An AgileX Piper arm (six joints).
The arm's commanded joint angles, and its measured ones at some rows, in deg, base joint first. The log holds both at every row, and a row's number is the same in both.
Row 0, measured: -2.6 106.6 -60.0 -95.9 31.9 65.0
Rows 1 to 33, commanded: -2.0 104.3 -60.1 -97.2 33.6 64.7; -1.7 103.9 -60.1 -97.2 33.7 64.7; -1.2 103.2 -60.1 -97.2 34.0 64.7; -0.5 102.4 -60.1 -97.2 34.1 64.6; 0.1 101.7 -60.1 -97.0 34.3 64.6; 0.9 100.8 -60.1 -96.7 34.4 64.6; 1.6 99.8 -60.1 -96.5 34.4 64.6; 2.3 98.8 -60.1 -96.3 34.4 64.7; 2.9 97.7 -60.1 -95.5 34.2 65.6; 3.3 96.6 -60.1 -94.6 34.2 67.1; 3.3 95.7 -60.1 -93.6 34.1 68.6; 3.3 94.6 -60.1 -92.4 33.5 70.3; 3.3 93.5 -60.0 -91.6 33.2 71.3; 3.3 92.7 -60.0 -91.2 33.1 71.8; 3.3 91.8 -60.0 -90.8 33.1 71.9; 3.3 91.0 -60.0 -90.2 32.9 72.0; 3.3 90.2 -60.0 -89.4 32.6 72.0; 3.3 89.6 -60.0 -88.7 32.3 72.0; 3.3 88.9 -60.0 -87.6 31.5 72.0; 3.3 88.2 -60.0 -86.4 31.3 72.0; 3.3 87.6 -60.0 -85.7 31.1 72.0; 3.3 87.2 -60.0 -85.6 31.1 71.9; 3.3 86.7 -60.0 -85.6 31.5 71.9; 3.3 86.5 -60.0 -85.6 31.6 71.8; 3.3 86.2 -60.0 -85.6 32.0 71.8; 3.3 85.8 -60.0 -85.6 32.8 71.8; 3.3 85.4 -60.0 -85.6 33.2 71.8; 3.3 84.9 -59.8 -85.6 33.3 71.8; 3.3 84.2 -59.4 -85.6 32.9 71.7; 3.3 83.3 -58.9 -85.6 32.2 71.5; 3.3 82.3 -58.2 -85.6 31.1 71.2; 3.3 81.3 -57.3 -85.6 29.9 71.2; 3.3 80.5 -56.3 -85.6 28.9 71.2
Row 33, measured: 3.2 84.0 -59.0 -85.2 31.0 71.6
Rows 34 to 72, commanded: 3.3 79.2 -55.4 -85.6 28.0 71.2; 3.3 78.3 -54.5 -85.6 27.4 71.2; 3.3 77.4 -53.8 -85.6 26.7 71.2; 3.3 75.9 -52.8 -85.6 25.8 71.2; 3.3 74.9 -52.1 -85.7 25.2 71.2; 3.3 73.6 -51.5 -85.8 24.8 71.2; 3.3 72.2 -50.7 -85.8 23.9 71.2; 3.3 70.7 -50.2 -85.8 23.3 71.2; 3.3 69.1 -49.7 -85.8 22.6 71.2; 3.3 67.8 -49.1 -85.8 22.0 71.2; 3.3 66.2 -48.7 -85.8 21.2 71.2; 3.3 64.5 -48.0 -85.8 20.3 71.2; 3.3 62.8 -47.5 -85.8 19.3 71.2; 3.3 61.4 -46.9 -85.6 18.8 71.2; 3.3 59.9 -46.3 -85.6 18.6 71.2; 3.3 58.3 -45.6 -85.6 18.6 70.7; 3.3 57.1 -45.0 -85.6 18.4 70.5; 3.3 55.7 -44.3 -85.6 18.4 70.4; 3.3 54.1 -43.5 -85.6 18.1 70.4; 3.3 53.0 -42.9 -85.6 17.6 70.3; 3.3 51.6 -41.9 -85.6 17.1 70.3; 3.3 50.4 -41.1 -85.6 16.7 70.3; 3.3 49.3 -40.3 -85.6 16.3 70.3; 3.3 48.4 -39.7 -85.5 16.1 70.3; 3.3 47.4 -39.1 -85.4 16.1 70.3; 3.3 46.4 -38.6 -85.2 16.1 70.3; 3.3 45.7 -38.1 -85.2 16.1 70.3; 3.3 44.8 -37.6 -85.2 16.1 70.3; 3.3 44.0 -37.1 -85.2 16.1 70.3; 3.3 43.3 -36.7 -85.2 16.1 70.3; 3.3 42.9 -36.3 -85.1 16.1 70.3; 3.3 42.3 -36.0 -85.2 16.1 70.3; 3.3 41.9 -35.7 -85.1 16.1 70.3; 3.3 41.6 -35.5 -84.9 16.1 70.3; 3.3 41.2 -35.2 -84.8 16.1 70.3; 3.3 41.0 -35.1 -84.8 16.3 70.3; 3.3 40.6 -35.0 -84.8 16.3 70.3; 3.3 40.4 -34.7 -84.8 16.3 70.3; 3.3 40.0 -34.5 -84.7 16.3 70.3
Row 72, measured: 3.2 41.4 -35.5 -84.1 15.8 70.6
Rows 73 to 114, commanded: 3.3 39.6 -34.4 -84.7 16.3 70.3; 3.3 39.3 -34.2 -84.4 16.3 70.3; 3.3 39.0 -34.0 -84.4 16.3 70.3; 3.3 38.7 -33.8 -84.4 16.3 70.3; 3.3 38.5 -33.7 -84.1 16.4 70.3; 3.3 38.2 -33.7 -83.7 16.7 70.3; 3.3 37.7 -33.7 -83.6 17.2 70.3; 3.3 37.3 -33.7 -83.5 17.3 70.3; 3.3 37.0 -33.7 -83.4 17.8 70.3; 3.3 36.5 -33.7 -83.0 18.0 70.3; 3.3 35.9 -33.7 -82.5 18.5 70.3; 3.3 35.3 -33.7 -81.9 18.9 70.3; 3.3 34.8 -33.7 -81.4 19.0 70.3; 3.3 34.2 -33.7 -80.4 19.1 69.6; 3.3 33.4 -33.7 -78.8 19.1 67.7; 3.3 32.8 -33.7 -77.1 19.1 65.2; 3.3 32.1 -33.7 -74.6 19.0 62.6; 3.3 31.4 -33.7 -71.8 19.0 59.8; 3.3 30.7 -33.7 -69.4 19.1 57.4; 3.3 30.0 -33.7 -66.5 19.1 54.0; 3.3 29.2 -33.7 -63.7 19.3 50.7; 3.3 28.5 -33.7 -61.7 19.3 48.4; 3.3 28.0 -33.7 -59.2 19.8 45.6; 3.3 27.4 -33.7 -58.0 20.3 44.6; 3.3 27.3 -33.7 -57.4 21.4 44.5; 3.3 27.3 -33.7 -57.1 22.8 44.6; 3.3 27.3 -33.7 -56.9 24.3 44.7; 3.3 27.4 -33.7 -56.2 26.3 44.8; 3.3 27.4 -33.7 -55.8 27.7 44.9; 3.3 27.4 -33.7 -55.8 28.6 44.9; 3.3 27.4 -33.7 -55.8 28.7 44.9; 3.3 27.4 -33.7 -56.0 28.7 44.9; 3.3 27.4 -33.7 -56.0 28.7 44.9; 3.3 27.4 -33.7 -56.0 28.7 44.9; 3.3 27.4 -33.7 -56.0 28.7 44.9; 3.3 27.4 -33.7 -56.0 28.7 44.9; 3.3 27.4 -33.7 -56.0 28.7 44.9; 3.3 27.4 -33.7 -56.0 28.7 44.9; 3.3 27.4 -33.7 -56.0 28.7 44.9; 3.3 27.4 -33.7 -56.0 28.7 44.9; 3.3 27.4 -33.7 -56.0 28.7 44.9; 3.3 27.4 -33.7 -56.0 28.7 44.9
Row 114, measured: 3.2 27.8 -33.8 -55.3 28.1 45.4
